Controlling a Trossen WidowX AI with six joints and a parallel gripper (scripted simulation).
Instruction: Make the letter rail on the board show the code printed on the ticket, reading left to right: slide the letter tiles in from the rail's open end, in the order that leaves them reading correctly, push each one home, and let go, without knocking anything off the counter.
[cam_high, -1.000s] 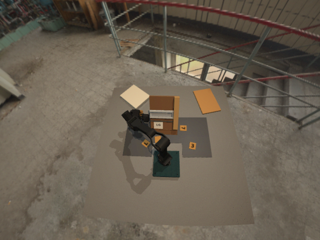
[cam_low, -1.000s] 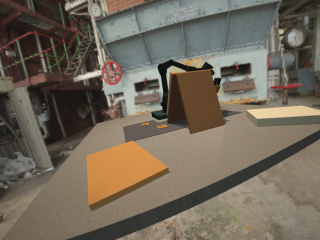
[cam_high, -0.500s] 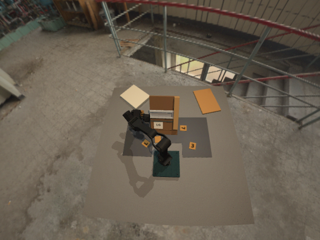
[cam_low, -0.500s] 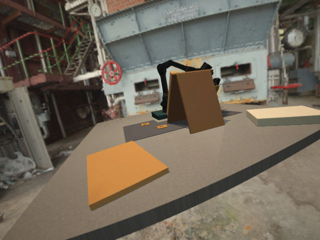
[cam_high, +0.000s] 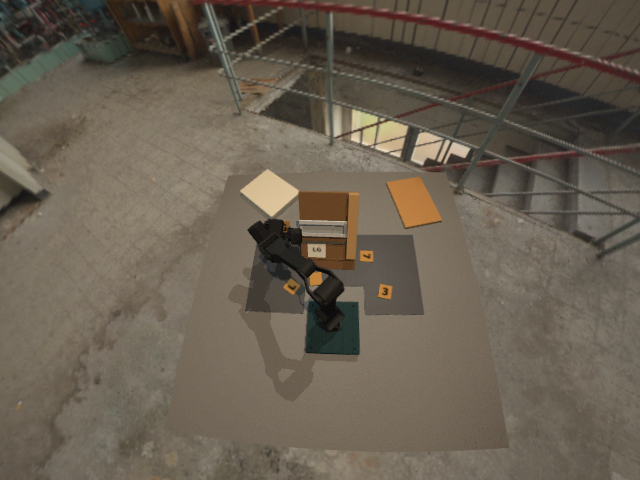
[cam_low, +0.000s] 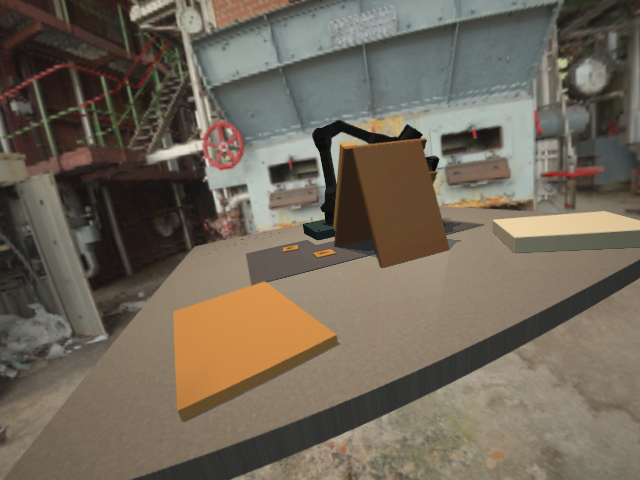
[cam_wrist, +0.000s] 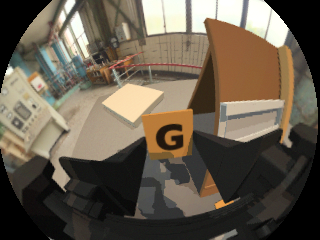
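My gripper tip is 90 mm past the white ticket, 120 mm to the left of it and 90 mm above it. From my gripper tip the other things lie so: orange tile marked l 210 mm behind, 10 mm to the left, 170 mm below; then orange tile marked g right at my gripper tip; then dark mat 200 mm behind, 180 mm to the right, 170 mm below.
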